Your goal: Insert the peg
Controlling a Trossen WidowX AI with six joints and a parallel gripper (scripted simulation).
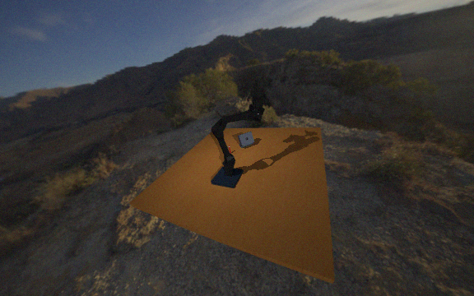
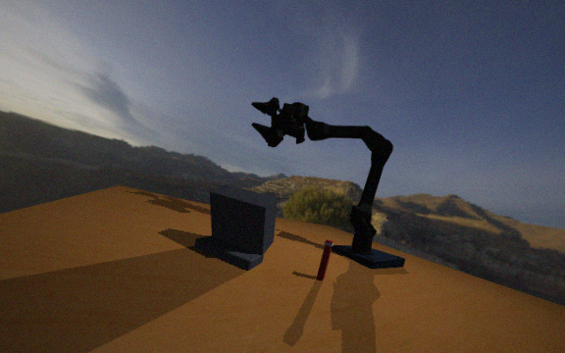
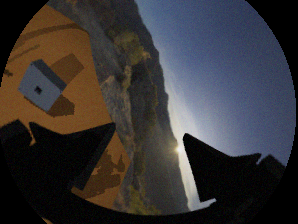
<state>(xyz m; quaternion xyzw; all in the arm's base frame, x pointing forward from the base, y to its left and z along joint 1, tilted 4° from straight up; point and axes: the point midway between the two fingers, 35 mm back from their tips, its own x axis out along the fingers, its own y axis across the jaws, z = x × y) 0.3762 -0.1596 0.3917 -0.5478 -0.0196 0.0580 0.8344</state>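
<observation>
The red peg is 320 mm to the left of my gripper tip, 320 mm below it and 140 mm behind it. The rest, counted from my gripper tip: flat dark foot (370 mm below, 220 mm to the left, 20 mm ahead); then sloped panel (300 mm below, 200 mm to the left, 10 mm ahead).
</observation>
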